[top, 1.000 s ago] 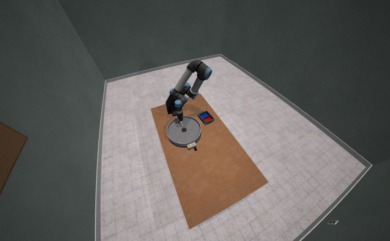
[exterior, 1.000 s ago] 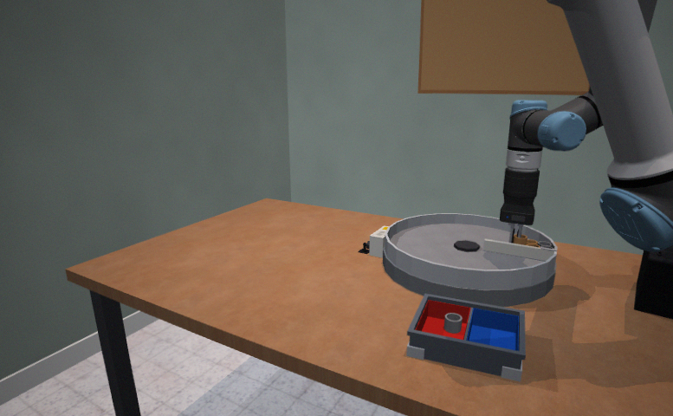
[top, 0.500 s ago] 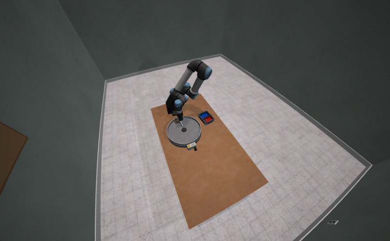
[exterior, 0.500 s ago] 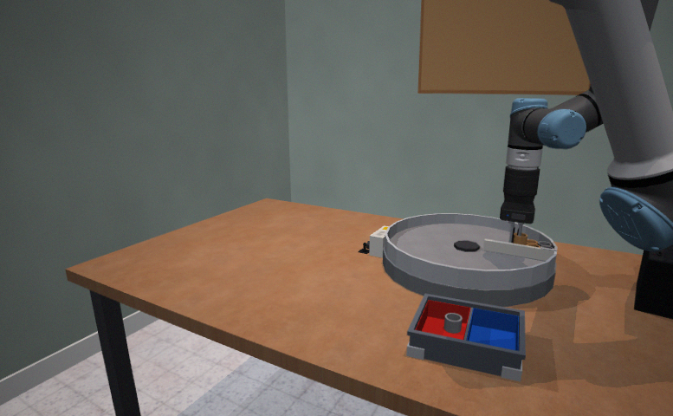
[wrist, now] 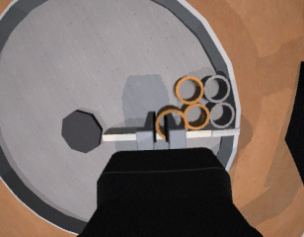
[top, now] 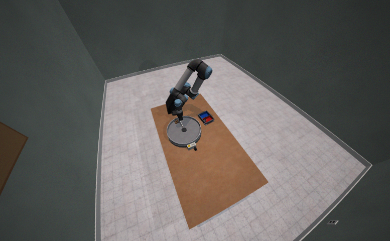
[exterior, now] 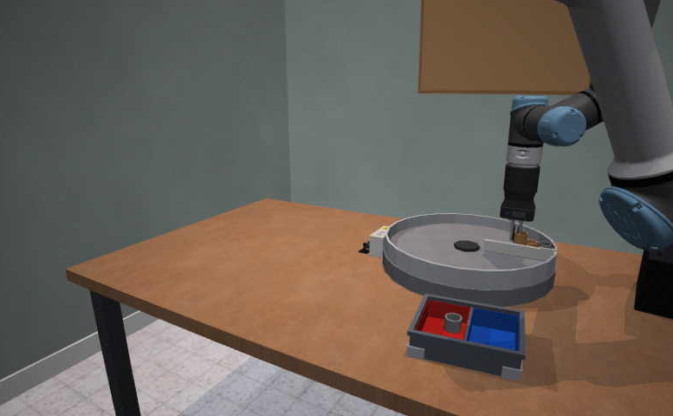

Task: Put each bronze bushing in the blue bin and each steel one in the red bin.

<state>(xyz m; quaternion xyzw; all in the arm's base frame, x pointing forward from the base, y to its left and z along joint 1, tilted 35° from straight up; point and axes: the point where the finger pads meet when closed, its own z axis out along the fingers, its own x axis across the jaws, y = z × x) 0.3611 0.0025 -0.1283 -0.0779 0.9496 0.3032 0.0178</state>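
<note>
My gripper is now 3 cm past the bin, 37 cm to the right of it and 8 cm above it. Also, from my hand: grey turntable: 11 cm ahead, 4 cm to the left, 5 cm below.
</note>
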